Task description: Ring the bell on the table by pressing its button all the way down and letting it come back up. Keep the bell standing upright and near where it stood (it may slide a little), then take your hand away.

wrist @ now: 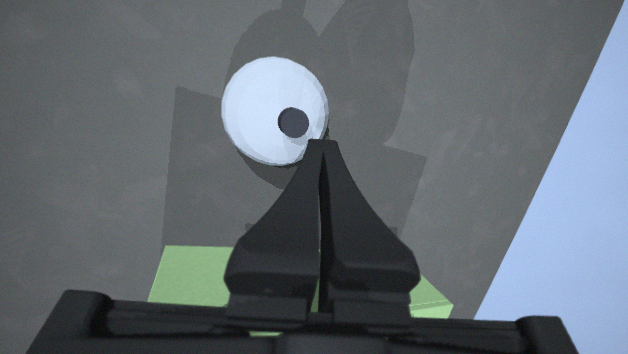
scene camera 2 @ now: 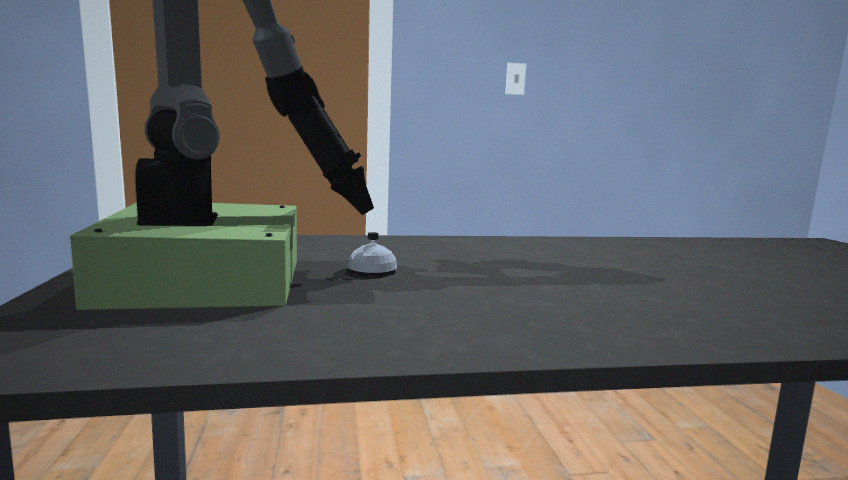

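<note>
A pale domed bell (scene camera 2: 371,260) (wrist: 255,110) stands upright on the dark table (scene camera 2: 535,333) (wrist: 100,175). Its small black button (scene camera 2: 373,236) (wrist: 293,122) sits raised on a short stem at the top. My gripper (scene camera 2: 367,211) (wrist: 321,154) is shut, its fingertips together with nothing between them. In the scene view the tips point down and hang a little above the button, apart from it. In the wrist view the tips overlap the lower right edge of the dome, and the button shows to the upper left of them.
The arm stands on a green box (scene camera 2: 178,273) (wrist: 195,275) at the left of the bell. A brown door (scene camera 2: 238,178) and a blue wall with a white switch (scene camera 2: 515,78) are behind the table. The table's far edge lies behind the bell.
</note>
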